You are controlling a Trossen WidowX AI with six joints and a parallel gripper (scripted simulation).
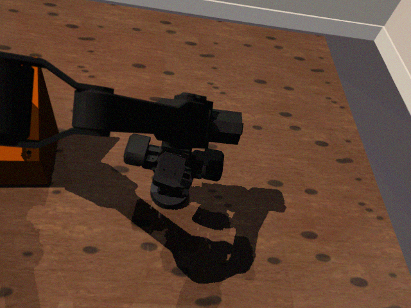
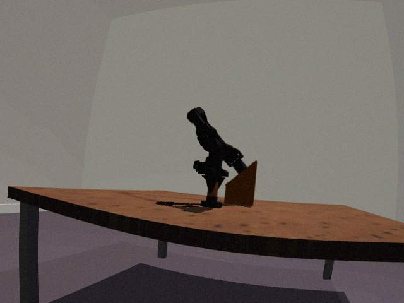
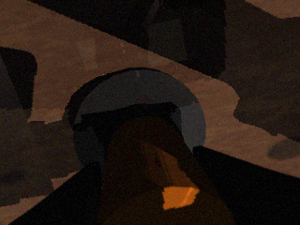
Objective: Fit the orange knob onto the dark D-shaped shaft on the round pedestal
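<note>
Now: the knob 2 cm above my gripper tip. Round my gripper tip: dark pedestal 2 cm below.
</note>
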